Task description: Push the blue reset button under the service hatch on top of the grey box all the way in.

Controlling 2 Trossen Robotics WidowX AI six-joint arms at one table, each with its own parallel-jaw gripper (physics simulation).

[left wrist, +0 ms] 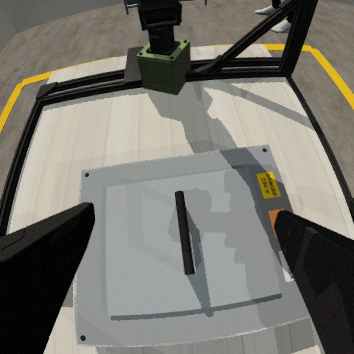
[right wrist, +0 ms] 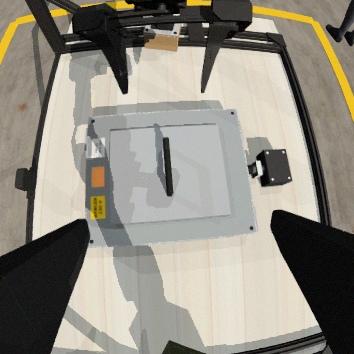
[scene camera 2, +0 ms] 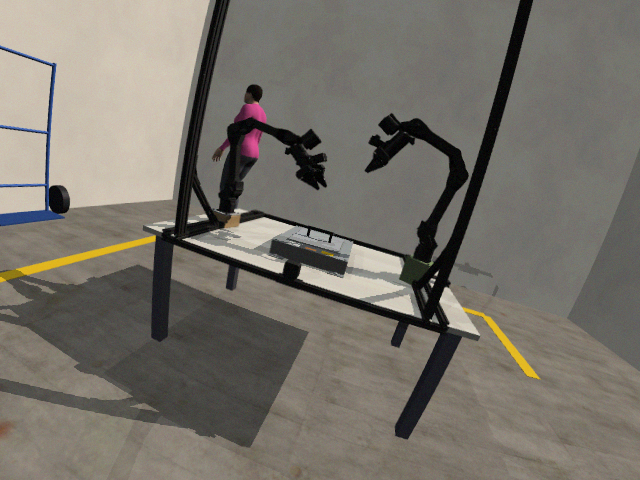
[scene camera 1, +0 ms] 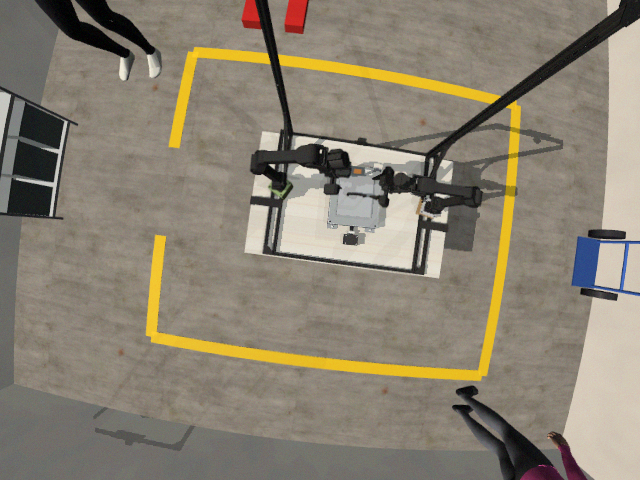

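The grey box (scene camera 1: 375, 219) (scene camera 2: 310, 255) (left wrist: 92, 275) (right wrist: 242, 200) lies on the table. Its service hatch (scene camera 1: 354, 209) (left wrist: 145, 225) (right wrist: 200, 175) lies flat and shut, with a black bar handle (scene camera 2: 319, 236) (left wrist: 184, 232) (right wrist: 168, 167) standing up from it. The blue reset button does not show in any view; the hatch covers that place. My left gripper (scene camera 1: 378, 187) (scene camera 2: 322, 187) (left wrist: 187, 216) (right wrist: 162, 92) is open and empty, high above the box's side nearest its own arm. My right gripper (scene camera 1: 338, 179) (scene camera 2: 368, 171) (right wrist: 180, 224) is open and empty, higher up and pointing down toward the box.
A black cube (scene camera 1: 350, 238) (right wrist: 275, 166) with a white connector stands beside the box. Orange (scene camera 1: 357, 171) (right wrist: 98, 176) and yellow (left wrist: 267, 185) (right wrist: 98, 207) labels mark the box's rim. Black frame bars edge the table, with tall posts at two corners. A person (scene camera 2: 251, 129) stands beyond the table.
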